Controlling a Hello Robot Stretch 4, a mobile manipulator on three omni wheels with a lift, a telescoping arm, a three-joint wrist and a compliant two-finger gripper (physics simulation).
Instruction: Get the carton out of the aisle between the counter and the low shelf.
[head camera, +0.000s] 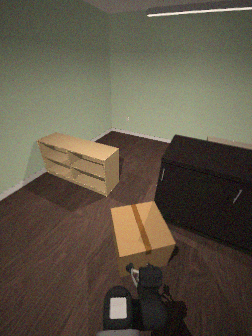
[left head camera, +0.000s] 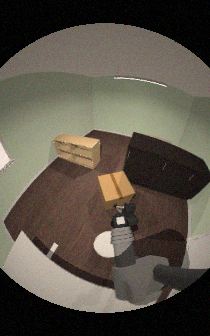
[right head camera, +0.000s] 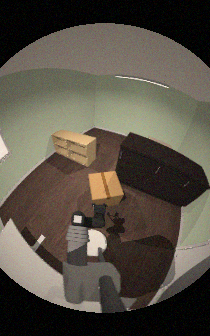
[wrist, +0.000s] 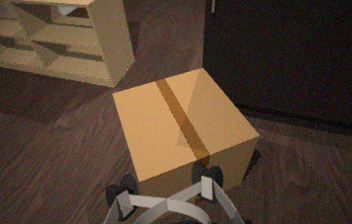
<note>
I see my gripper, a tan cardboard carton, a dark counter and a low shelf.
</note>
